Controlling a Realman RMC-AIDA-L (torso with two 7-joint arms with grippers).
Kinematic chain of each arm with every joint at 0, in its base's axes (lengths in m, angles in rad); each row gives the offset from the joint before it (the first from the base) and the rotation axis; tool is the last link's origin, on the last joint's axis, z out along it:
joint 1: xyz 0 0 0.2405 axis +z
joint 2: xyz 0 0 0 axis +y
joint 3: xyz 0 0 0.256 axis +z
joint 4: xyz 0 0 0 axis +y
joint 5: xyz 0 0 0.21 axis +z
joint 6: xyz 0 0 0 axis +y
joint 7: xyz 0 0 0.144 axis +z
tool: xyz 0 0 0
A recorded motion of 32 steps. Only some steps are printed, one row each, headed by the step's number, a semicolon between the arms.
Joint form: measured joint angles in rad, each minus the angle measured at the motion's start. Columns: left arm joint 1, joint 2, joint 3, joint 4, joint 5, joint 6, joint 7; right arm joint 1, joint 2, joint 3, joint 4, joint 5, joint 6, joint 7.
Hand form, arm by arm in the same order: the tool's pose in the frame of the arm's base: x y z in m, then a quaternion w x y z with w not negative. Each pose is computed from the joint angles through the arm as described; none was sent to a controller.
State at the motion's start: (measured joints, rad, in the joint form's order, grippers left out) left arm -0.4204 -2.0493 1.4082 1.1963 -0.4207 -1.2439 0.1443; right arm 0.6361 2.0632 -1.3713 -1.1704 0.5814 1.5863 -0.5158
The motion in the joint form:
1: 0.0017 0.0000 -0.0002 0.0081 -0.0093 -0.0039 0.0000; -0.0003 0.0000 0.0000 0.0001 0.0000 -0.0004 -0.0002
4: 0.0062 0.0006 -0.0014 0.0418 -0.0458 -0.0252 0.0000; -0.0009 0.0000 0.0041 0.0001 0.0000 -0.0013 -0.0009
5: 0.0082 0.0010 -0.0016 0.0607 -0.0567 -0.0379 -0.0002; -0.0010 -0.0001 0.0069 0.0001 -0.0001 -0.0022 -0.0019
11: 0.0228 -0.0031 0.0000 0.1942 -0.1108 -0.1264 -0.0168; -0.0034 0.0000 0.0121 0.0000 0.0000 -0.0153 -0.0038
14: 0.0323 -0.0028 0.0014 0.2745 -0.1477 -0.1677 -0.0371; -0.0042 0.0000 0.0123 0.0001 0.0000 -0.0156 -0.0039
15: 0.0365 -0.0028 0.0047 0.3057 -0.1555 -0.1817 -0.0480; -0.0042 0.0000 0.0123 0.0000 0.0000 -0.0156 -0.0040
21: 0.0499 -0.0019 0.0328 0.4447 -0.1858 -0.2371 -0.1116; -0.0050 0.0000 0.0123 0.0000 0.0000 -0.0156 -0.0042
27: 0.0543 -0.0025 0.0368 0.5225 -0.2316 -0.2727 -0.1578; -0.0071 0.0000 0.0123 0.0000 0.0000 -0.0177 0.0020
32: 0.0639 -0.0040 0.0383 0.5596 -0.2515 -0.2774 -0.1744; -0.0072 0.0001 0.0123 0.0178 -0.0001 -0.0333 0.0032
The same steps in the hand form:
1: -0.2838 0.3462 0.0052 0.30811 -0.75231 -0.56526 0.13994; 0.2055 0.3472 -0.0143 0.11825 -0.88439 0.40638 -0.19676
4: -0.2745 0.3460 0.0061 0.29806 -0.75809 -0.56649 0.12468; 0.2058 0.3475 -0.0137 0.11914 -0.88411 0.40752 -0.19516
5: -0.2702 0.3458 0.0073 0.29490 -0.76098 -0.56528 0.12001; 0.2060 0.3479 -0.0133 0.11991 -0.88407 0.40789 -0.19406
11: -0.2407 0.3416 0.0147 0.27640 -0.77798 -0.55632 0.09408; 0.2066 0.3496 -0.0126 0.12549 -0.88423 0.40837 -0.18874
14: -0.2230 0.3387 0.0203 0.26836 -0.78647 -0.55133 0.07410; 0.2069 0.3495 -0.0126 0.12553 -0.88407 0.40875 -0.18866
15: -0.2168 0.3373 0.0225 0.26743 -0.78900 -0.54887 0.06859; 0.2069 0.3495 -0.0126 0.12555 -0.88410 0.40867 -0.18864
21: -0.1872 0.3294 0.0297 0.26374 -0.80075 -0.53586 0.04577; 0.2071 0.3494 -0.0126 0.12545 -0.88398 0.40893 -0.18871
27: -0.1677 0.3228 0.0337 0.25042 -0.80622 -0.53552 0.02265; 0.2078 0.3492 -0.0126 0.12667 -0.88238 0.41239 -0.18786
32: -0.1602 0.3194 0.0359 0.24707 -0.80832 -0.53431 0.00900; 0.2110 0.3498 -0.0145 0.12799 -0.88012 0.41718 -0.18701

